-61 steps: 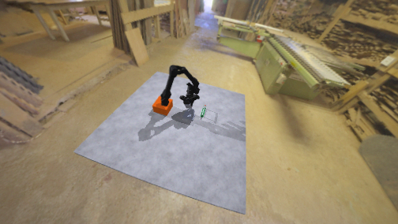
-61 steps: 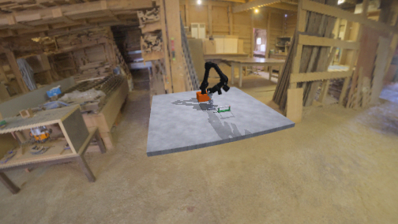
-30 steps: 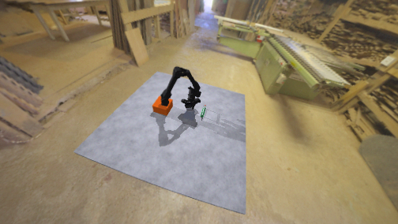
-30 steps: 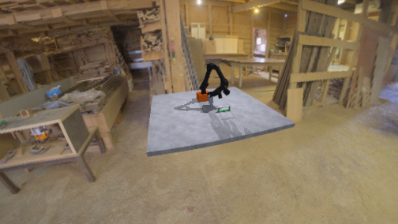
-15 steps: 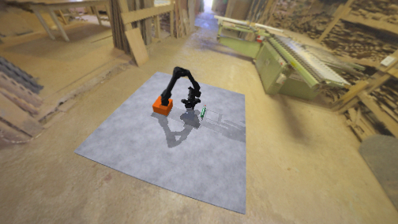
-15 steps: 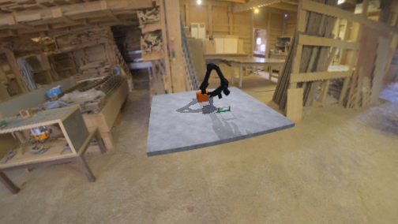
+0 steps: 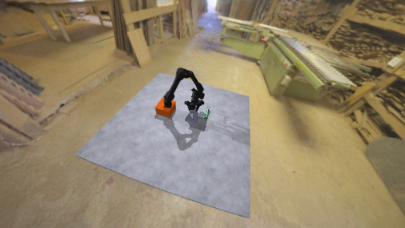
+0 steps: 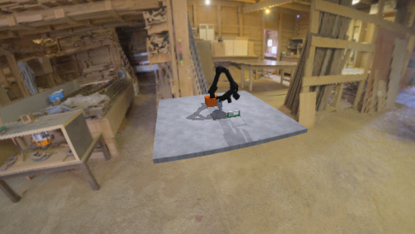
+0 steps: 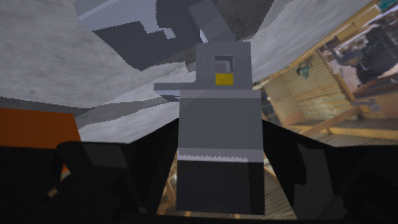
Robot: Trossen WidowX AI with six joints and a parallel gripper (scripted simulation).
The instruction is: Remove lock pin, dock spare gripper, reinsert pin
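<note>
Now: gripper tip 10 mm to the right of the spare gripper. Round my gripper tip: grey mount (70 mm below, 20 mm to the left, 10 mm ahead); green strip (130 mm ahead, 110 mm to the left, 100 mm below).
</note>
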